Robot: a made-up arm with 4 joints. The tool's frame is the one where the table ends. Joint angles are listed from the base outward.
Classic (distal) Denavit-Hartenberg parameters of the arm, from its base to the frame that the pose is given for. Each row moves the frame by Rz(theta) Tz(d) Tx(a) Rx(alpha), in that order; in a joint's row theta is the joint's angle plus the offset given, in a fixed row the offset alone. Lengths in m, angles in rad.
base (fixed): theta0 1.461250; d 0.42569; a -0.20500; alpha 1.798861
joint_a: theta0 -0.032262; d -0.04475; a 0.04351; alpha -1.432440
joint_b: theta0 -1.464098; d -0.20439; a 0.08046; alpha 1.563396
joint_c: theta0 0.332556; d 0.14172; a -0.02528; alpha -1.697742
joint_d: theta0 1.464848; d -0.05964; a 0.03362; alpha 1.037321
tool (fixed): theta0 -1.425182; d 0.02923; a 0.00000; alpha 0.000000
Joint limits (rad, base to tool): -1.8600..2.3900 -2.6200..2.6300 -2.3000..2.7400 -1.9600..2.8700
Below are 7 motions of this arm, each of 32 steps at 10 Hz.
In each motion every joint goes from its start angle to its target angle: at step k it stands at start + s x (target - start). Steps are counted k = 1, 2, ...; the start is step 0. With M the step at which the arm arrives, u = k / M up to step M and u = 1 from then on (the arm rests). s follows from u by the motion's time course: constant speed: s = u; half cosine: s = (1 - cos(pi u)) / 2; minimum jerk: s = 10 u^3 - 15 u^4 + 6 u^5.
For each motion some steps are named. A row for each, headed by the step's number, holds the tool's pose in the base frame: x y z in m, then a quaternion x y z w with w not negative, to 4 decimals.
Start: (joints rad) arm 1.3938 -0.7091 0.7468 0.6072
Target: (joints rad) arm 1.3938 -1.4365 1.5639 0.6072
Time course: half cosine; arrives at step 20
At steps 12, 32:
12: -0.1424 -0.0052 0.2901 0.2047 0.3304 -0.3781 0.8402
32: -0.1769 -0.0189 0.3124 0.0475 0.3518 -0.4726 0.8066

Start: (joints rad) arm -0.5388 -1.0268 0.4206 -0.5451
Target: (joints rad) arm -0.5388 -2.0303 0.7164 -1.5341
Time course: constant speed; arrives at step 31
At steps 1, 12, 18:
1: -0.1849 -0.4200 0.3452 -0.0911 -0.0514 -0.6367 0.7640
12: -0.2512 -0.3863 0.3646 -0.0151 -0.3139 -0.7311 0.6056
18: -0.2850 -0.3573 0.3649 0.0155 -0.4530 -0.7378 0.5002

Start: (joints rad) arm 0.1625 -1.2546 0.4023 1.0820
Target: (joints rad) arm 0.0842 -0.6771 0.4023 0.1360
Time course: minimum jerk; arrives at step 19
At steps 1, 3, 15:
1: -0.2267 -0.2261 0.2022 -0.1649 0.5478 -0.1736 0.8017
3: -0.2242 -0.2287 0.2018 -0.1623 0.5411 -0.1781 0.8057
15: -0.1392 -0.2893 0.1943 -0.0155 0.3508 -0.2840 0.8922

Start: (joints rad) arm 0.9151 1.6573 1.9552 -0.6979
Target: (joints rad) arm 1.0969 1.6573 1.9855 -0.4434
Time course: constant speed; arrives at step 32
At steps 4, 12, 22, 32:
4: 0.0588 0.0337 0.4406 0.8594 -0.3470 0.3444 0.1494
12: 0.0585 0.0318 0.4520 0.8492 -0.3833 0.3318 0.1478
22: 0.0582 0.0289 0.4662 0.8355 -0.4272 0.3133 0.1460
32: 0.0578 0.0255 0.4802 0.8208 -0.4694 0.2918 0.1445

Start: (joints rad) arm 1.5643 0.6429 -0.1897 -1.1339
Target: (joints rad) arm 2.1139 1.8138 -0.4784 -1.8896
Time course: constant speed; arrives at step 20
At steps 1, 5, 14, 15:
1: 0.1096 0.0503 0.4026 0.7651 0.4332 0.1094 0.4636
5: 0.1303 0.0440 0.4657 0.7784 0.4067 0.1692 0.4473
14: 0.1425 -0.0125 0.6049 0.8015 0.3159 0.2703 0.4299
15: 0.1407 -0.0220 0.6188 0.8042 0.3031 0.2783 0.4288

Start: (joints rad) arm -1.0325 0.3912 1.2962 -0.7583
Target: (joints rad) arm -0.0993 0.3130 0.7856 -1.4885
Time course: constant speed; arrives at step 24
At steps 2, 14, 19, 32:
2: 0.0400 -0.4011 0.3116 0.0069 0.0300 0.0768 0.9966
14: 0.0286 -0.3626 0.2355 0.3096 0.0598 -0.1483 0.9373
19: 0.0233 -0.3367 0.2067 0.4235 0.0825 -0.2358 0.8708
32: 0.0178 -0.3047 0.1814 0.5240 0.1114 -0.3167 0.7828

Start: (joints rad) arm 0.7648 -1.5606 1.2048 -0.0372
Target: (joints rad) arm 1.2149 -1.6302 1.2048 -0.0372
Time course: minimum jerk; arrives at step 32
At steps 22, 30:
22: -0.2218 -0.0590 0.3058 0.1434 0.2832 -0.6970 0.6430
30: -0.2194 -0.0460 0.3176 0.1698 0.3088 -0.6932 0.6288

